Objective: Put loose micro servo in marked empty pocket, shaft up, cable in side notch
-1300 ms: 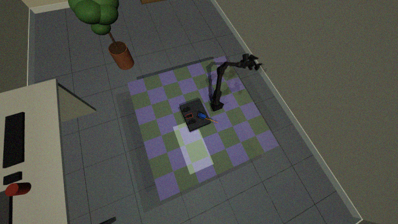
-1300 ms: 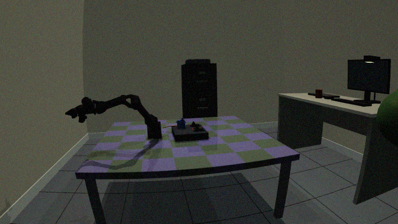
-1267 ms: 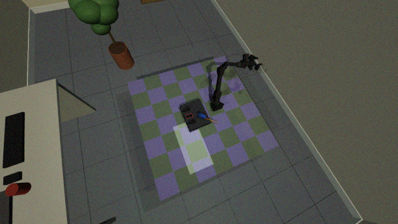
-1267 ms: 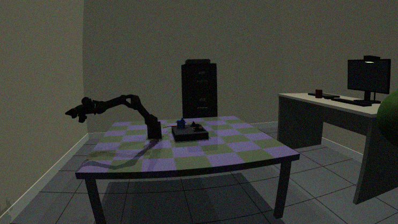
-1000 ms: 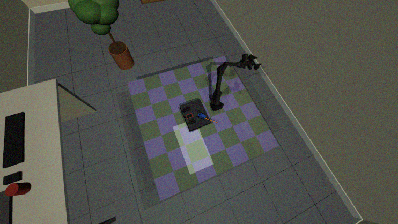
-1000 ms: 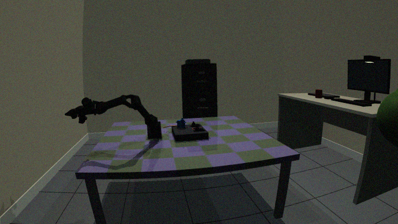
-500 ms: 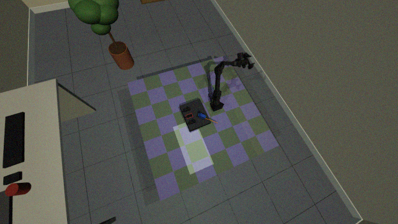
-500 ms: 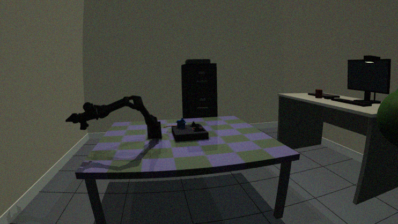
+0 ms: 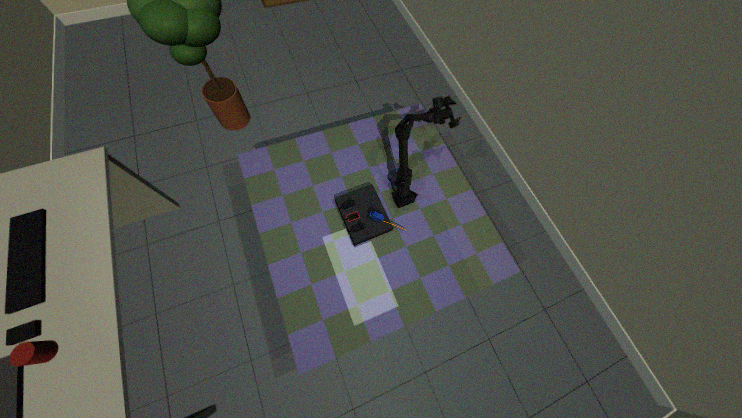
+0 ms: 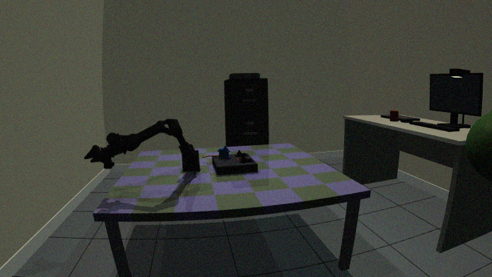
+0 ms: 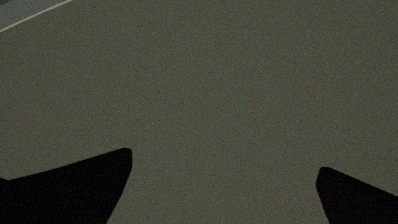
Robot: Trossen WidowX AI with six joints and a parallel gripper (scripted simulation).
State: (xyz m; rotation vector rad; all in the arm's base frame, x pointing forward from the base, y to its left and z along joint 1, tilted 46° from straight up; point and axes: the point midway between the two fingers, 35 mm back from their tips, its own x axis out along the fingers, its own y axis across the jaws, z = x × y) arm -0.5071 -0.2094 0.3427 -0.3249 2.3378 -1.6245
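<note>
The dark deck is 76 cm ahead of my gripper tip, 41 cm to the left of it and 15 cm below it.
</note>
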